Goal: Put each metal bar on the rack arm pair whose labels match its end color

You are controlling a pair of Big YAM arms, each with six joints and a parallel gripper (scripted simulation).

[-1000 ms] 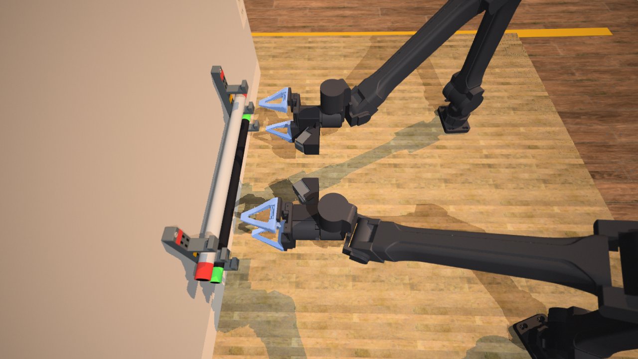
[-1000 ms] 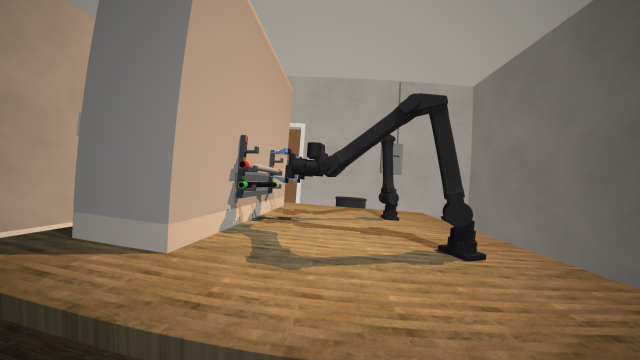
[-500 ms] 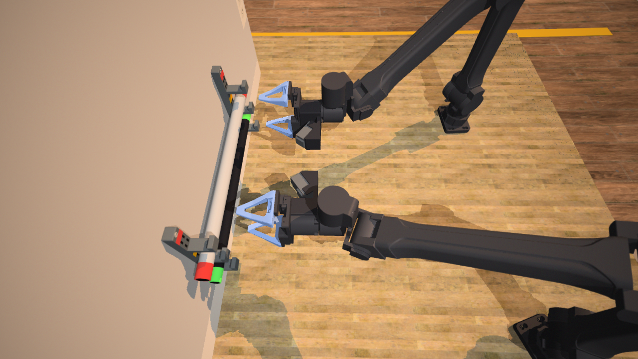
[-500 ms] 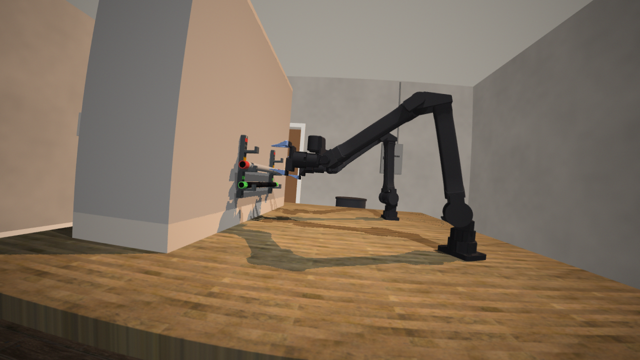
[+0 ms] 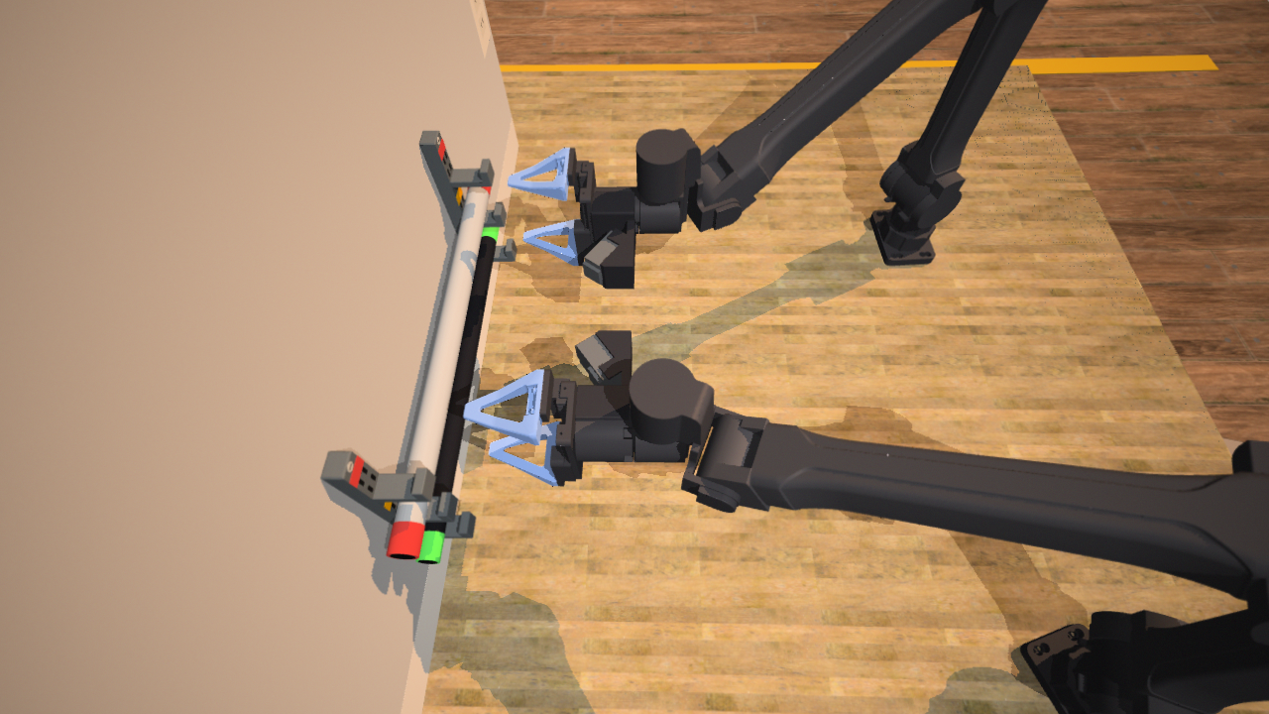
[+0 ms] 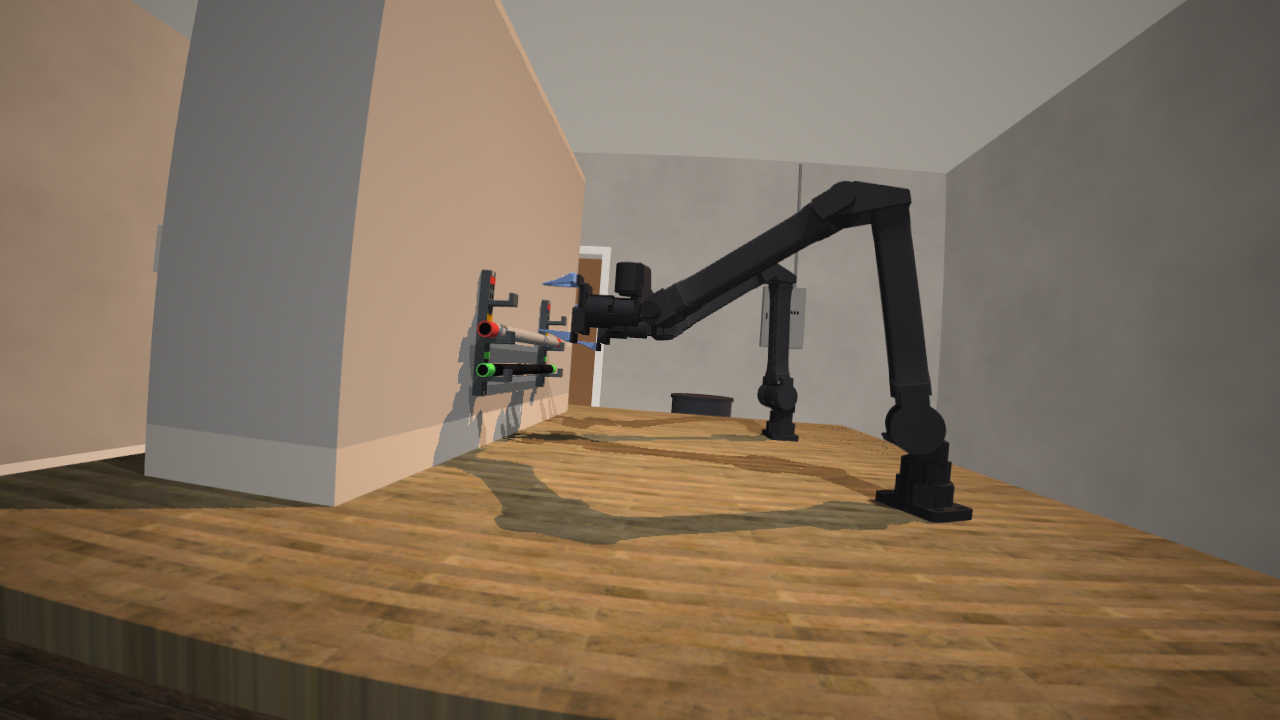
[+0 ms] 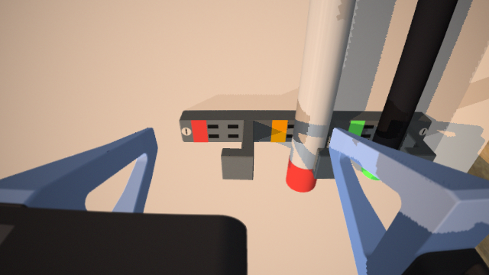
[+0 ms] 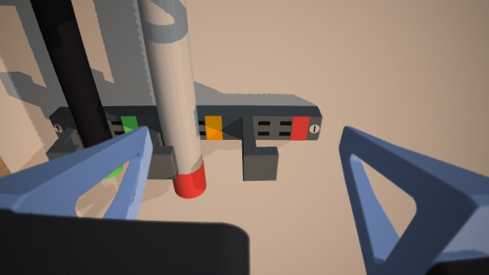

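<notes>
Now: left hand 16 cm to the left of the light bar, 7 cm short of it and 6 cm above it. The rest, counted from my left hand: tan wall: 25 cm ahead, 19 cm to the right, 15 cm above; then black bar: 15 cm to the right, 14 cm below, 7 cm ahead.
</notes>
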